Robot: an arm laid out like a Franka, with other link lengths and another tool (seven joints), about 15 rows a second.
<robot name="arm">
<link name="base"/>
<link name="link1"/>
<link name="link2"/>
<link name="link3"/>
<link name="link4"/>
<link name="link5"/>
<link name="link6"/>
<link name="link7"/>
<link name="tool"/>
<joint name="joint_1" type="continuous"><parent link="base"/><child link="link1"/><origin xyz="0 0 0.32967" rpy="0 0 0"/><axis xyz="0 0 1"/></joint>
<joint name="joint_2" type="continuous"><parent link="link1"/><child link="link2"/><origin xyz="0 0 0" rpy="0 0 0"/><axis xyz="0 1 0"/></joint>
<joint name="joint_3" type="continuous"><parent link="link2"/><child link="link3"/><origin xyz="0 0 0.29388" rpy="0 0 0"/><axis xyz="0 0 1"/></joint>
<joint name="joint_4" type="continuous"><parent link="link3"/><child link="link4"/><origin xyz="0.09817 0 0" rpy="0 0 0"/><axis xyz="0 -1 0"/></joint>
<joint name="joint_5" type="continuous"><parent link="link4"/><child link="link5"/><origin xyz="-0.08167 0 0.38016" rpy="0 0 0"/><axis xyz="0 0 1"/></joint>
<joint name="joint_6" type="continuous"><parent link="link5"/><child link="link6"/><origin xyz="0 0 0" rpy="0 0 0"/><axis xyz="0 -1 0"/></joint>
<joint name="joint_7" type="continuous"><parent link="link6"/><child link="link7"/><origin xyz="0.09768 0 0" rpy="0 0 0"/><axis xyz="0 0 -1"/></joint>
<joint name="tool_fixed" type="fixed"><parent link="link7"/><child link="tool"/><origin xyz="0.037 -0.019 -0.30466" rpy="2.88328 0 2.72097"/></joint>
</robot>
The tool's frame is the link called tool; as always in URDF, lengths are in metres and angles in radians. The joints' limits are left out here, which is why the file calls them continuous.
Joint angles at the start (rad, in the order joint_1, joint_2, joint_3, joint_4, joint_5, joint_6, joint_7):
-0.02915 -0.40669 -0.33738 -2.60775 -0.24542 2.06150 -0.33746
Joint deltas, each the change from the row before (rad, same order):
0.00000 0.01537 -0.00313 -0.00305 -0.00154 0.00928 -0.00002
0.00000 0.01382 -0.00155 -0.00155 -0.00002 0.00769 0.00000
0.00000 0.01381 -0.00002 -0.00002 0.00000 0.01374 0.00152
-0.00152 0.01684 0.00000 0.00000 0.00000 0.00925 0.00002
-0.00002 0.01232 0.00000 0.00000 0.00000 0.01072 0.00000
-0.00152 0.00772 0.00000 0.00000 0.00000 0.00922 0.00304
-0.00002 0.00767 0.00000 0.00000 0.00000 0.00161 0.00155
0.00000 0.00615 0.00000 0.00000 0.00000 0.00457 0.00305
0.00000 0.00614 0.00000 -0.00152 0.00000 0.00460 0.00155
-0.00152 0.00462 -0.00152 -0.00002 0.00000 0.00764 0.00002
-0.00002 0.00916 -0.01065 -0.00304 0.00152 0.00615 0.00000
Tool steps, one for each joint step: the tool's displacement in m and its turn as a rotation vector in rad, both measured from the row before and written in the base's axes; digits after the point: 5 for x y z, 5 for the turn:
-0.00173 -0.00098 -0.00674 -0.00028 0.00938 -0.00093
-0.00109 -0.00047 -0.00553 0.00002 0.00772 -0.00071
0.00168 -0.00076 -0.00427 -0.00249 0.00032 -0.00056
-0.00065 -0.00101 -0.00586 -0.00127 0.00778 -0.00088
0.00092 -0.00053 -0.00398 -0.00166 0.00182 0.00077
0.00105 -0.00118 -0.00228 -0.00209 -0.00143 -0.00380
-0.00111 -0.00011 -0.00289 -0.00036 0.00603 -0.00142
0.00012 -0.00033 -0.00205 -0.00127 0.00155 -0.00263
-0.00058 0.00006 -0.00268 -0.00045 0.00299 -0.00100
0.00092 -0.00145 -0.00130 -0.00084 -0.00286 -0.00238
-0.00324 -0.00260 -0.00493 0.00437 0.00556 -0.01046

